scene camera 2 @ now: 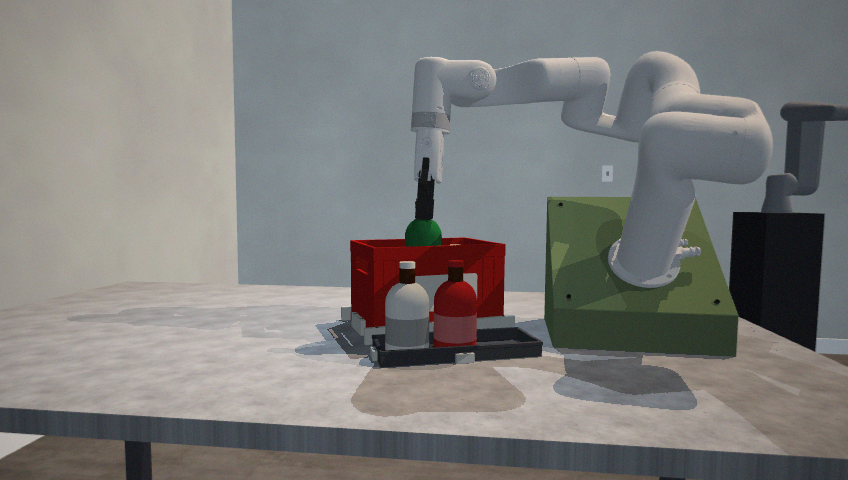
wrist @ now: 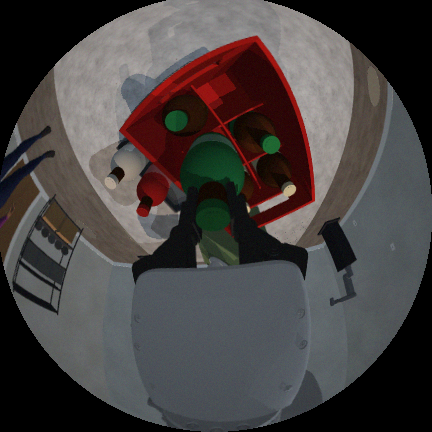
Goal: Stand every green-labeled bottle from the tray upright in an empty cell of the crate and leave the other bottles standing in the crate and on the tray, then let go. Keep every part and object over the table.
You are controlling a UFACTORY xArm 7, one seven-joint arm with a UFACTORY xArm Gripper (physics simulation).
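Where they show: gripper, between the fingertips: (scene camera 2: 424,219) (wrist: 212,194); arm's base, origin of its link: (scene camera 2: 642,262).
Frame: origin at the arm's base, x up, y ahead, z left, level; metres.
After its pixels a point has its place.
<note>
My gripper (scene camera 2: 424,212) @[x 0.077, y 0.414, z -0.050 m] (wrist: 212,194) @[x 0.077, y 0.414, z -0.050 m] is shut on the neck of a green bottle (scene camera 2: 423,232) @[x 0.052, y 0.415, z -0.016 m] (wrist: 212,165) @[x 0.069, y 0.441, z -0.057 m]. The bottle is close to upright, its lower part inside the red crate (scene camera 2: 367,285) @[x -0.049, y 0.521, z -0.002 m] (wrist: 302,150) @[x 0.017, y 0.420, z -0.185 m] and its shoulder above the rim; its base is hidden. In the wrist view, brown bottles with green caps (wrist: 176,121) @[x 0.015, y 0.482, z -0.026 m] (wrist: 270,144) @[x 0.015, y 0.431, z -0.133 m] and one with a cream cap (wrist: 288,189) @[x 0.015, y 0.347, z -0.171 m] stand in the crate, with another partly hidden behind the held bottle. A white bottle (scene camera 2: 407,309) @[x -0.060, y 0.437, z 0.158 m] (wrist: 127,162) @[x -0.031, y 0.446, z 0.097 m] and a red bottle (scene camera 2: 455,306) @[x -0.059, y 0.359, z 0.135 m] (wrist: 153,188) @[x -0.033, y 0.374, z 0.076 m] stand on the black tray (scene camera 2: 511,352) @[x -0.138, y 0.265, z 0.128 m].
The tray stands close in front of the crate. Small grey blocks (scene camera 2: 464,357) @[x -0.138, y 0.345, z 0.156 m] (scene camera 2: 357,322) @[x -0.127, y 0.544, z -0.028 m] sit against the tray and crate. The green robot base (scene camera 2: 639,333) @[x -0.116, y 0.036, z 0.082 m] stands to the right in the scene view. The near table edge (scene camera 2: 297,432) @[x -0.156, y 0.555, z 0.386 m] runs across the front.
</note>
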